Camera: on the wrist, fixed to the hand. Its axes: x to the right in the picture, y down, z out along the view.
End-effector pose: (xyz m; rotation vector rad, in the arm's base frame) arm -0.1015 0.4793 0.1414 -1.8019 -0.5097 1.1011
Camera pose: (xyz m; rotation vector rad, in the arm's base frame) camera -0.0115 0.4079 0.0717 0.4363 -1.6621 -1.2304
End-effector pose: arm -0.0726 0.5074 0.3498 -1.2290 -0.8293 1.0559
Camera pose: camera 0.0146 0.5010 0.2478 0.8142 -1.1452 -1.5287
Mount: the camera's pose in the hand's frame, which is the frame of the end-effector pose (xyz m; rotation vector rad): 0.0268 0.0847 -0.1008 0.1005 0.2323 -3.1074
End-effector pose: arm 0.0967 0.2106 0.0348 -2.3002 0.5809 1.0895
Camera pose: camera 0.1212 0.0788 0.0445 -0.6170 -2.0398 -0.8210
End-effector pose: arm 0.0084 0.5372 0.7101 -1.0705 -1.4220 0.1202
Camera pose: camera 0.1414 0.5492 0.6952 1.8371 -1.2394 -1.8688
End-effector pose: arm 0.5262 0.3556 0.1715 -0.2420 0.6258 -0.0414
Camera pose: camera 0.4861 0.4135 0.0571 0.8504 0.1389 2.9628
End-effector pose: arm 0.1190 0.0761 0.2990 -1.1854 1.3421 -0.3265
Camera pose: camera 0.0039 0.0449 0.2372 1.5880 1.3262 1.9146
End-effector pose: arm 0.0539 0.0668 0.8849 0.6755 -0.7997 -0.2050
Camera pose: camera 0.1384 0.1696 0.9035 -1.2607 -1.1360 2.4780
